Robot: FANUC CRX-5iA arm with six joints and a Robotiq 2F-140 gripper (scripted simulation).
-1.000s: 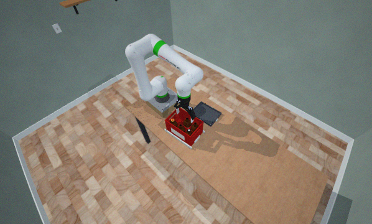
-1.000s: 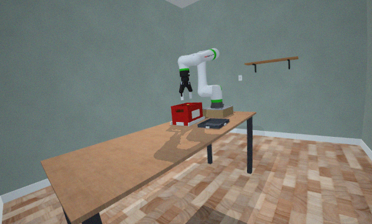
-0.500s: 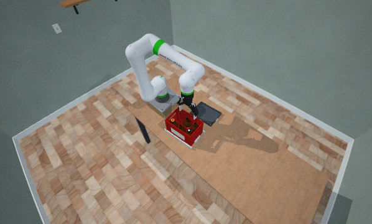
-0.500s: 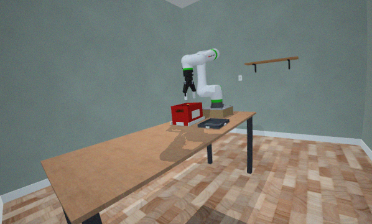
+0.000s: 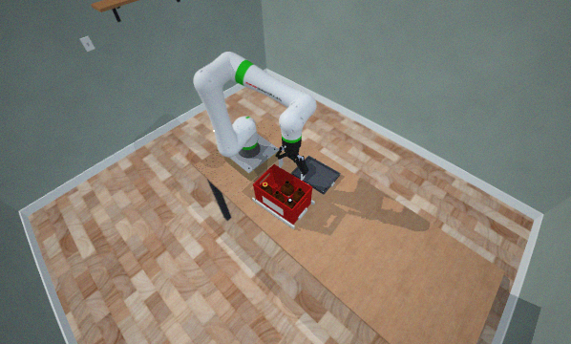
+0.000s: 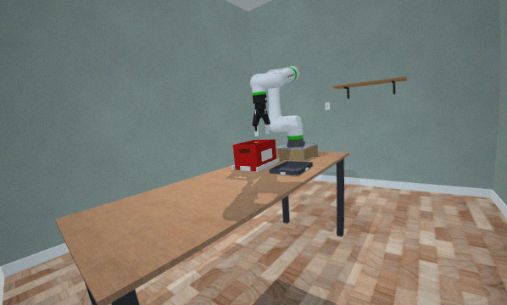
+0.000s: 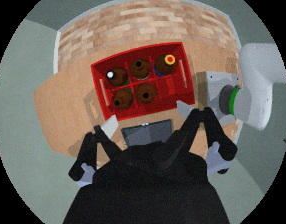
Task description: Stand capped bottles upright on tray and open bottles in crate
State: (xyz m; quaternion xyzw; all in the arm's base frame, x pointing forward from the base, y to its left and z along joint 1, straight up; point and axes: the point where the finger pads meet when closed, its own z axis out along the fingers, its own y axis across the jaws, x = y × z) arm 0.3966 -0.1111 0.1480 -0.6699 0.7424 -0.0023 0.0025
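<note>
The capped brown bottle lies 110 mm behind my hand, 110 mm to the right of it and 150 mm below it. From my hand the other things lie so: crate: 10 mm behind, 70 mm to the right, 150 mm below; then dark tray: 50 mm ahead, 210 mm to the left, 220 mm below.
</note>
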